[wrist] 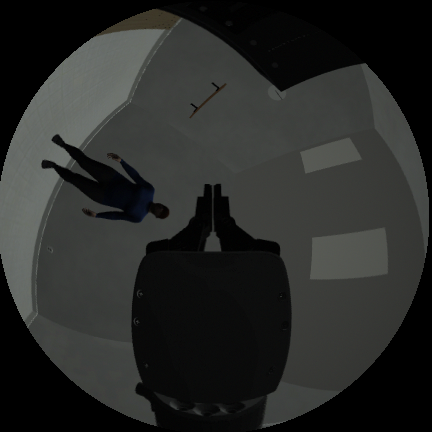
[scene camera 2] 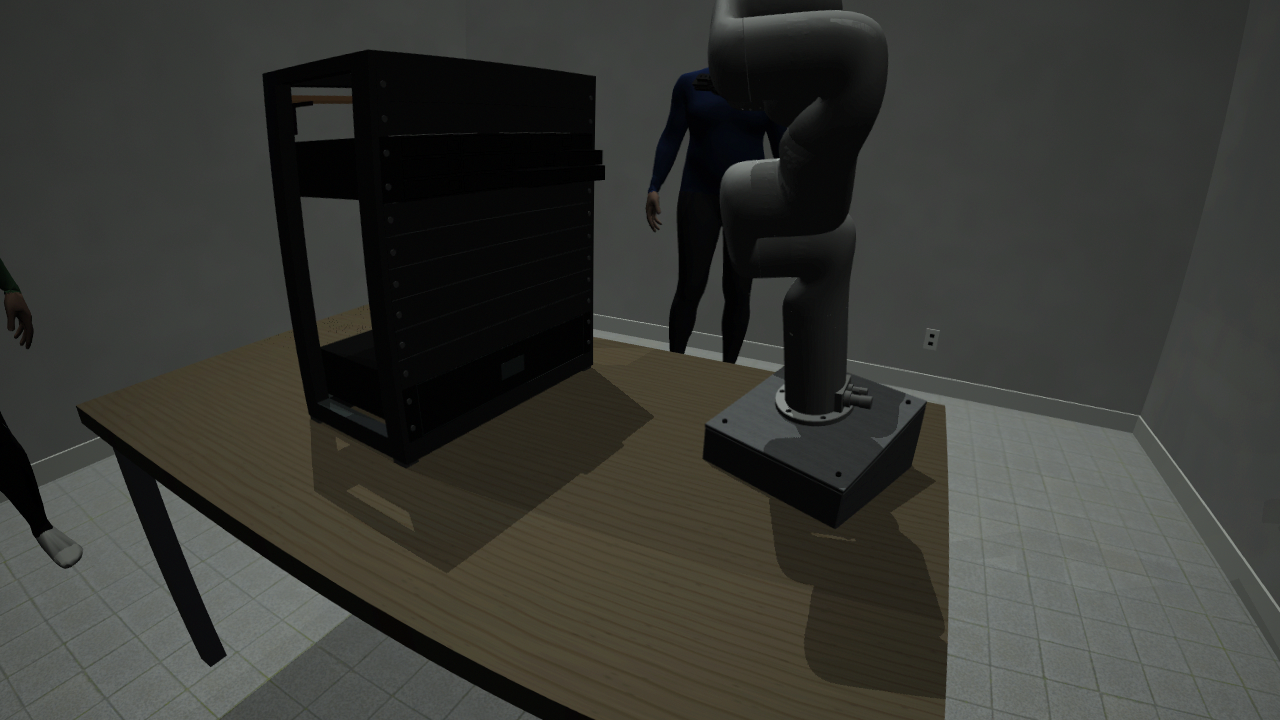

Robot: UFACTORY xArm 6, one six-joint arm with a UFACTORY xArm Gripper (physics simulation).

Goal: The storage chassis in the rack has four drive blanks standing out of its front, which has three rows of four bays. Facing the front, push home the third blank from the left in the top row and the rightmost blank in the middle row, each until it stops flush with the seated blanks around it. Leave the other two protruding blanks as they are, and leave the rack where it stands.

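Places are measured from the arm's base along level axes (x right, y ahead, z up), in centimetres.
Where they show: gripper, fingertip midpoint: [wrist: 212,193] [scene camera 2: 697,81]; arm's base, link origin: [scene camera 2: 814,402].
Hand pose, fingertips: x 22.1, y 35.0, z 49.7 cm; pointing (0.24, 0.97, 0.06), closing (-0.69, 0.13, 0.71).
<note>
Each offset is from my fingertips to the top centre of the thing. "spot": to the spot under its first point. Level surfaces: height alone.
The black rack @(dy +28.6, dx -37.4, dz +0.3 cm) [scene camera 2: 362,268] [wrist: 310,55] stands upright on the table; part of it shows at the top of the wrist view. The storage chassis [scene camera 2: 326,168] sits in its upper part. Two dark stubs, an upper one @(spot: dy +11.2, dx -16.8, dz -14.9 cm) [scene camera 2: 597,156] and a lower one @(spot: dy +10.6, dx -16.6, dz -17.8 cm) [scene camera 2: 600,172], stick out past the rack's right edge. They look like protruding blanks, but their rows and bays cannot be told. The other bays are too dark to make out. My gripper [wrist: 212,193] is shut and empty, apart from the rack. In the scene view it is mostly hidden by the arm.
The arm's base block [scene camera 2: 810,443] stands on the wooden table @(dz -59.4 cm) [scene camera 2: 554,573], right of the rack. A person in blue [scene camera 2: 684,134] [wrist: 122,197] stands behind the table. Another person shows partly at the scene view's left edge. A wall shelf [wrist: 207,101] shows in the wrist view.
</note>
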